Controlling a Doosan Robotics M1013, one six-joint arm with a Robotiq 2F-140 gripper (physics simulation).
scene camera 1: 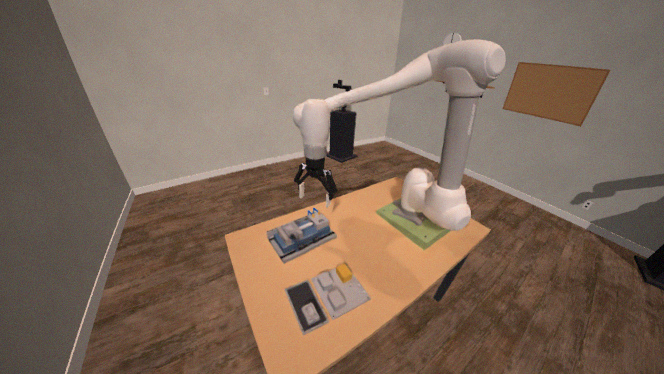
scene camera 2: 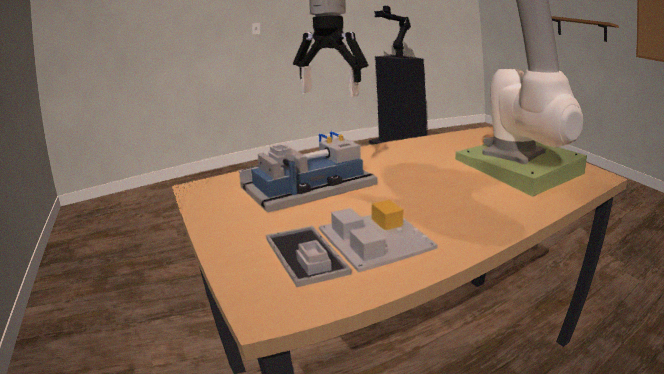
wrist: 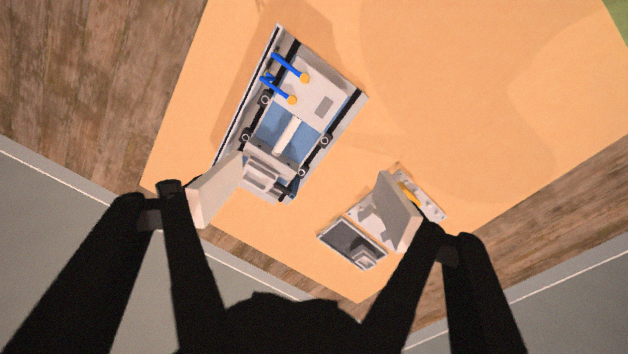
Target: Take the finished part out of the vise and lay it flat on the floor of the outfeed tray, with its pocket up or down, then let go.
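Places are measured from the arm's base along level axes (x right, y back, z down), in millimetres.
Where they show: gripper, fingertip midpoint: (scene camera 1: 314, 201) (scene camera 2: 329, 93) (wrist: 309, 174); arm's base, origin of the base link: (scene camera 1: 412, 212) (scene camera 2: 515, 153).
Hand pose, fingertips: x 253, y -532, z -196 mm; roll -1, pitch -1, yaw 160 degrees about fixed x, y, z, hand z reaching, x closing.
Note:
Things, the pixels of their top centre, and the offset from my fingertips.
- finished part, middle of its top: (wrist: 256, 179) (scene camera 2: 280, 147) (scene camera 1: 288, 226) dx +58, dy -111, dz +124 mm
- grey vise, middle of its top: (wrist: 276, 146) (scene camera 2: 304, 148) (scene camera 1: 301, 223) dx +51, dy -46, dz +140 mm
- grey pocketed part, middle of its top: (scene camera 2: 312, 248) (wrist: 365, 263) (scene camera 1: 310, 310) dx -286, dy -263, dz +198 mm
- grey plate, middle of its top: (scene camera 2: 377, 236) (wrist: 396, 215) (scene camera 1: 339, 288) dx -280, dy -108, dz +231 mm
- yellow block, middle of its top: (scene camera 2: 387, 206) (wrist: 405, 202) (scene camera 1: 344, 270) dx -250, dy -54, dz +195 mm
The finished part (scene camera 1: 295, 231) (scene camera 2: 279, 151) (wrist: 260, 173), a small grey block with its pocket up, sits between the jaws at the near-left end of the blue and grey vise (scene camera 1: 310, 240) (scene camera 2: 320, 176) (wrist: 272, 122). My gripper (scene camera 1: 315, 199) (scene camera 2: 330, 92) (wrist: 309, 174) is open and empty, high above the table; in the wrist view its left finger pad appears right beside the part. The outfeed tray (scene camera 1: 299, 294) (scene camera 2: 291, 237) (wrist: 341, 234) has a dark floor and a low grey rim. Another grey pocketed part (scene camera 1: 310, 313) (scene camera 2: 314, 256) (wrist: 365, 259) lies in its near end, pocket up.
A grey plate (scene camera 1: 356, 296) (scene camera 2: 412, 240) beside the tray carries a yellow block (scene camera 1: 344, 272) (scene camera 2: 387, 214) and two grey blocks. Blue hoses with yellow fittings stand up at the vise's far end. The arm's green base (scene camera 1: 425, 241) (scene camera 2: 550, 181) is at the right.

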